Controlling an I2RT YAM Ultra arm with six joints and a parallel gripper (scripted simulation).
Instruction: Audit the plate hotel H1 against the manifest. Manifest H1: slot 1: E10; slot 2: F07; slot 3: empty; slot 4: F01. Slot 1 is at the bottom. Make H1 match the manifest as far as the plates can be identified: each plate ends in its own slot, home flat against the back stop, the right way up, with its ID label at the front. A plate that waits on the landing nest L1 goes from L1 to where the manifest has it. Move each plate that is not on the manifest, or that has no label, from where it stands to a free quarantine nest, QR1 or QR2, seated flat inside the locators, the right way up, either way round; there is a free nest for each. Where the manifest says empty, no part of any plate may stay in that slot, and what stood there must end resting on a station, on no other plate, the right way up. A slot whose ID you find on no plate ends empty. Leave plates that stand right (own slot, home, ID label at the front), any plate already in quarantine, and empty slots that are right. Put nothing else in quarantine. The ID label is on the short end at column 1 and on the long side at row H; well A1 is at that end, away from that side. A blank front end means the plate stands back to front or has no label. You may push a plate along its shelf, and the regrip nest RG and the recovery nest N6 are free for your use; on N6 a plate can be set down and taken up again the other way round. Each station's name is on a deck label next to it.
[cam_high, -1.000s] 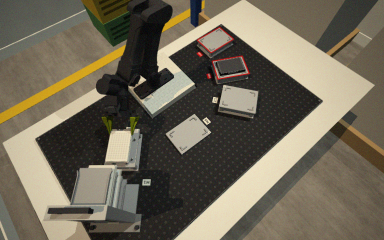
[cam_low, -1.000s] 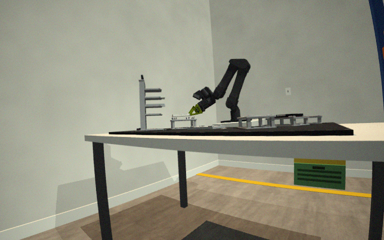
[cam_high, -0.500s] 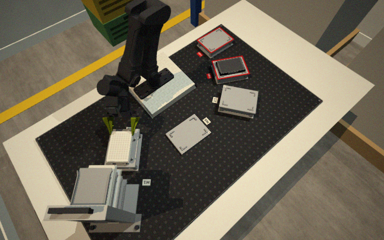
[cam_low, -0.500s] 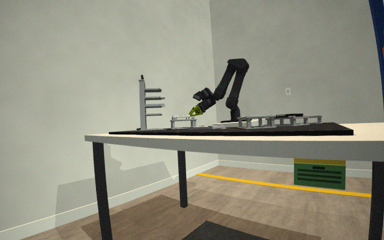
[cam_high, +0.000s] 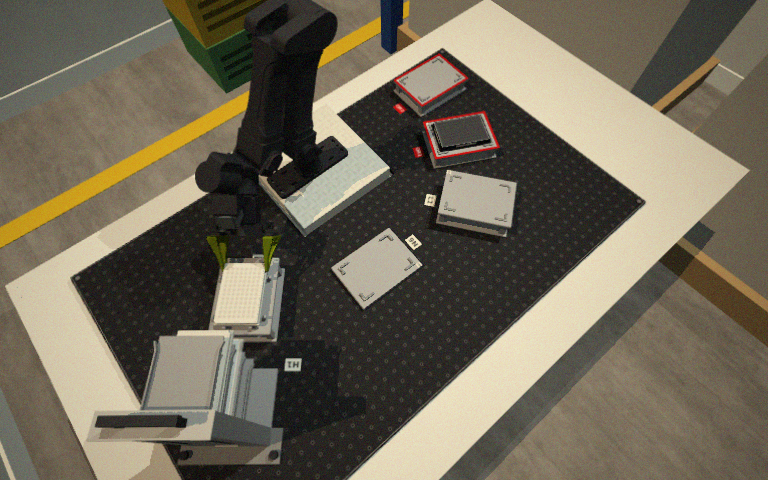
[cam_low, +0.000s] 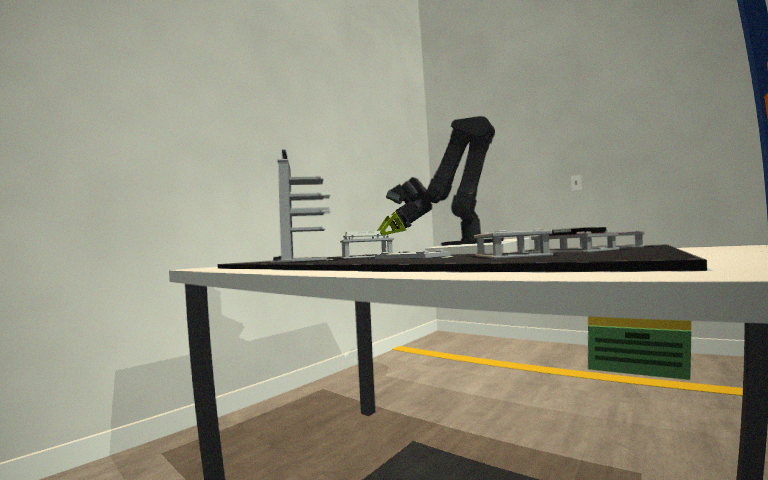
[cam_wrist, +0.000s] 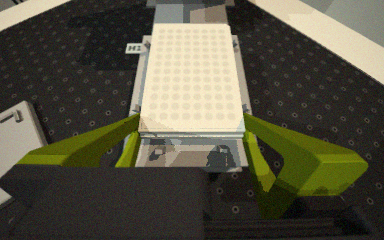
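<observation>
Right now my hand is 40 mm short of the white well plate and 40 mm to the left of it. Also, from my hand: regrip nest: 40 mm ahead, 30 mm to the right, 20 mm below; then recovery nest N6: 150 mm ahead, 220 mm to the left, 70 mm below; then H1 deck label: 200 mm ahead, 40 mm to the right, 80 mm below.
</observation>
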